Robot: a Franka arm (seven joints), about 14 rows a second.
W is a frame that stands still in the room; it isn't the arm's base.
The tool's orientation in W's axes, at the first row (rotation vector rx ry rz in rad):
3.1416, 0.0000, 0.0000
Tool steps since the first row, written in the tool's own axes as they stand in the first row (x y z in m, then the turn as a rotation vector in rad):
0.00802, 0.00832, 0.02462, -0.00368, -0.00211, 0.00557
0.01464, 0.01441, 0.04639, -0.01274, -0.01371, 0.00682
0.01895, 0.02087, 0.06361, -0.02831, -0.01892, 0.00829
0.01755, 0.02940, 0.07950, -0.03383, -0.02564, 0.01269
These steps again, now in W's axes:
0.00802, -0.00832, -0.02462, -0.00368, 0.00211, -0.00557
0.01464, -0.01441, -0.04639, -0.01274, 0.01371, -0.00682
0.01895, -0.02087, -0.06361, -0.02831, 0.01892, -0.00829
0.01755, -0.02940, -0.07950, -0.03383, 0.02564, -0.01269

